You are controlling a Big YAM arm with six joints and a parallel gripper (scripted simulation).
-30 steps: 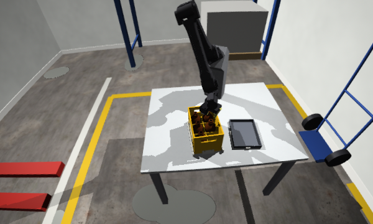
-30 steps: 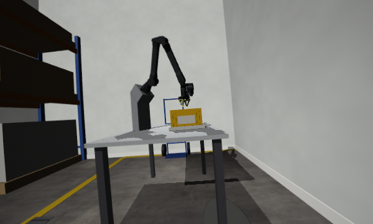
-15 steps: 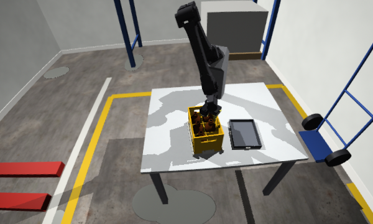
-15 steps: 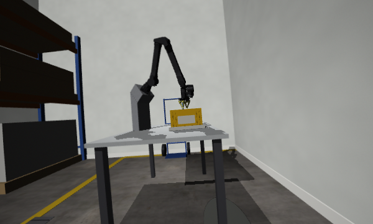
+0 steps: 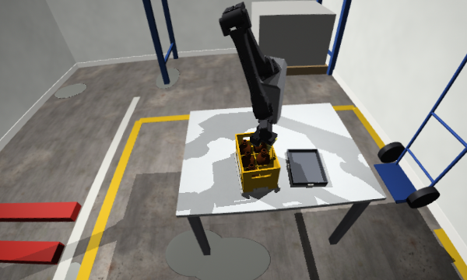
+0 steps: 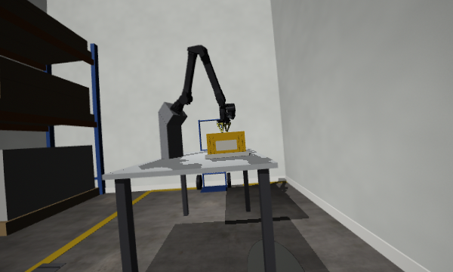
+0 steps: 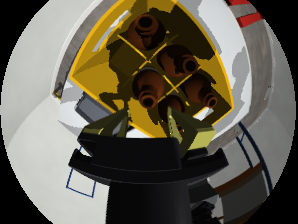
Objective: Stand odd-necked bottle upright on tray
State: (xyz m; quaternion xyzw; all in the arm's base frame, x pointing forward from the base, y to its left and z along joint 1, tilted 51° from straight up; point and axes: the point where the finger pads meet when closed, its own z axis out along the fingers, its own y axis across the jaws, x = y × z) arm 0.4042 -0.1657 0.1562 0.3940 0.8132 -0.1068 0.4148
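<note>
The crate lies 2 cm behind my hand, 4 cm to the right of it and 11 cm below it. The rest, counted from my hand: dark tray (11 cm ahead, 23 cm to the left, 18 cm below); brown bottle (9 cm behind, 3 cm to the left, 10 cm below).
</note>
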